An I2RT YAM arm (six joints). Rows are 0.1 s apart.
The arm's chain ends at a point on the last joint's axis. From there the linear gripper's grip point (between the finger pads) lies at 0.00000 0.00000 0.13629 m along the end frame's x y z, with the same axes.
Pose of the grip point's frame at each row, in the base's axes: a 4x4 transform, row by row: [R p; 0 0 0 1], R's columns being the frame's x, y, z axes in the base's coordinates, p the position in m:
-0.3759 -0.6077 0.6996 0.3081; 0.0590 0.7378 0.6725 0.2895; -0.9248 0.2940 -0.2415 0.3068; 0 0 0 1
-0.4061 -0.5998 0.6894 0.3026; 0.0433 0.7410 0.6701 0.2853; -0.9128 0.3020 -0.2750 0.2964; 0 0 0 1
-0.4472 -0.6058 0.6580 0.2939; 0.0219 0.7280 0.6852 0.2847; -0.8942 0.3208 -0.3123 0.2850; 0 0 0 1
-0.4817 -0.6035 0.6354 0.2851; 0.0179 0.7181 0.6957 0.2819; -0.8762 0.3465 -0.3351 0.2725; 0 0 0 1
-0.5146 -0.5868 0.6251 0.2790; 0.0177 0.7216 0.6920 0.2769; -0.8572 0.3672 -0.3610 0.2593; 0 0 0 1
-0.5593 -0.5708 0.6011 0.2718; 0.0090 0.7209 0.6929 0.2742; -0.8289 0.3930 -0.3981 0.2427; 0 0 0 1
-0.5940 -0.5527 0.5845 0.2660; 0.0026 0.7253 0.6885 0.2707; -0.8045 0.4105 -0.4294 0.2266; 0 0 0 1
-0.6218 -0.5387 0.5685 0.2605; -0.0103 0.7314 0.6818 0.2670; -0.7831 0.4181 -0.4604 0.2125; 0 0 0 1
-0.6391 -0.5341 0.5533 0.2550; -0.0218 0.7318 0.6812 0.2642; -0.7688 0.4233 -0.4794 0.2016; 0 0 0 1
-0.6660 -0.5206 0.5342 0.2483; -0.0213 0.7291 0.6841 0.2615; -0.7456 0.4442 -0.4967 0.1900; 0 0 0 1
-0.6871 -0.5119 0.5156 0.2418; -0.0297 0.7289 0.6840 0.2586; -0.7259 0.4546 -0.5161 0.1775; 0 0 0 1
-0.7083 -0.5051 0.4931 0.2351; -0.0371 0.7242 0.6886 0.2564; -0.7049 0.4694 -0.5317 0.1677; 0 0 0 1
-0.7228 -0.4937 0.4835 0.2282; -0.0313 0.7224 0.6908 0.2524; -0.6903 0.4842 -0.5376 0.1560; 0 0 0 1
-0.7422 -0.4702 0.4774 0.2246; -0.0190 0.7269 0.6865 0.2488; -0.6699 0.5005 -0.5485 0.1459; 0 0 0 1
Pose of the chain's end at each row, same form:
-0.3759 -0.6077 0.6996 0.2128; 0.0590 0.7378 0.6725 0.1978; -0.9248 0.2940 -0.2415 0.3397; 0 0 0 1
-0.4061 -0.5998 0.6894 0.2086; 0.0433 0.7410 0.6701 0.1940; -0.9128 0.3020 -0.2750 0.3339; 0 0 0 1
-0.4472 -0.6058 0.6580 0.2042; 0.0219 0.7280 0.6852 0.1913; -0.8942 0.3208 -0.3123 0.3276; 0 0 0 1
-0.4817 -0.6035 0.6354 0.1985; 0.0179 0.7181 0.6957 0.1871; -0.8762 0.3465 -0.3351 0.3182; 0 0 0 1
-0.5146 -0.5868 0.6251 0.1938; 0.0177 0.7216 0.6920 0.1826; -0.8572 0.3672 -0.3610 0.3085; 0 0 0 1
-0.5593 -0.5708 0.6011 0.1899; 0.0090 0.7209 0.6929 0.1798; -0.8289 0.3930 -0.3981 0.2970; 0 0 0 1
-0.5940 -0.5527 0.5845 0.1863; 0.0026 0.7253 0.6885 0.1769; -0.8045 0.4105 -0.4294 0.2851; 0 0 0 1
-0.6218 -0.5387 0.5685 0.1830; -0.0103 0.7314 0.6818 0.1741; -0.7831 0.4181 -0.4604 0.2752; 0 0 0 1
-0.6391 -0.5341 0.5533 0.1796; -0.0218 0.7318 0.6812 0.1714; -0.7688 0.4233 -0.4794 0.2669; 0 0 0 1
-0.6660 -0.5206 0.5342 0.1755; -0.0213 0.7291 0.6841 0.1683; -0.7456 0.4442 -0.4967 0.2577; 0 0 0 1
-0.6871 -0.5119 0.5156 0.1715; -0.0297 0.7289 0.6840 0.1654; -0.7259 0.4546 -0.5161 0.2478; 0 0 0 1
-0.7083 -0.5051 0.4931 0.1679; -0.0371 0.7242 0.6886 0.1626; -0.7049 0.4694 -0.5317 0.2402; 0 0 0 1
-0.7228 -0.4937 0.4835 0.1623; -0.0313 0.7224 0.6908 0.1583; -0.6903 0.4842 -0.5376 0.2293; 0 0 0 1
-0.7422 -0.4702 0.4774 0.1595; -0.0190 0.7269 0.6865 0.1552; -0.6699 0.5005 -0.5485 0.2207; 0 0 0 1

